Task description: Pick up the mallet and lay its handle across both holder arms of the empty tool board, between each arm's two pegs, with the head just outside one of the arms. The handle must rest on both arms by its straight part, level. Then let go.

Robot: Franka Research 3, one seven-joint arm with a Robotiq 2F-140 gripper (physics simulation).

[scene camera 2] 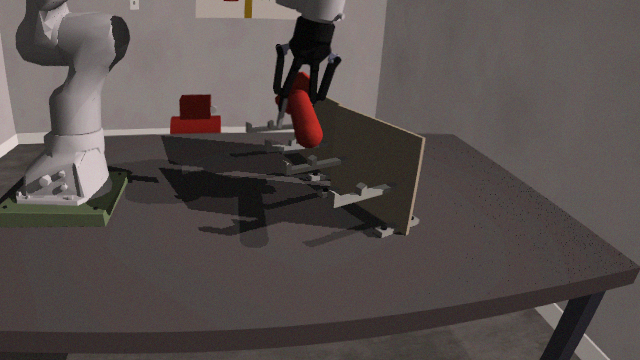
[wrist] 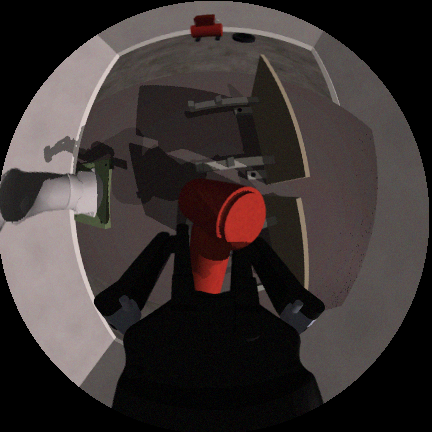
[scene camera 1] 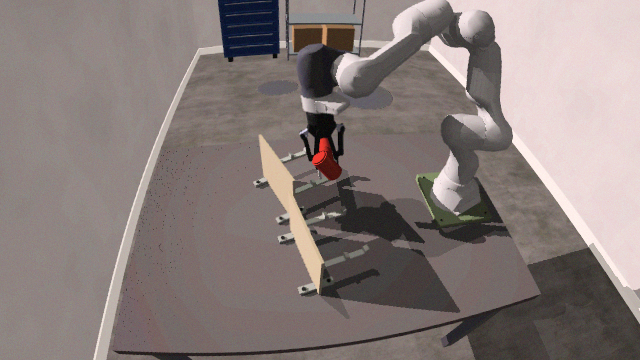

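Note:
My gripper (scene camera 1: 327, 151) (scene camera 2: 298, 106) (wrist: 209, 220) is shut on the red mallet's handle (scene camera 1: 324, 145) (scene camera 2: 306, 120) (wrist: 210, 275). The mallet is held up off the table; its head (scene camera 1: 327, 165) (wrist: 222, 212) faces scene camera 1 and its rounded handle end faces scene camera 2. Whether the handle is level is hard to tell. It hangs near the board (scene camera 1: 276, 172) (scene camera 2: 380, 160) (wrist: 292, 235) that is farther in scene camera 1, whose two pegged arms (scene camera 1: 312, 186) (scene camera 2: 360, 193) bear no tool. The fingers and mallet partly hide these arms in the wrist view.
A second upright board (scene camera 1: 306, 240) (wrist: 277, 130) stands in line, nearer scene camera 1, with two pegged arms (scene camera 1: 346, 257) (wrist: 220, 104) and no tool on them. The robot's green base plate (scene camera 1: 452, 218) (scene camera 2: 55, 218) (wrist: 106, 200) is across the table (scene camera 1: 200, 300) (scene camera 2: 250, 295).

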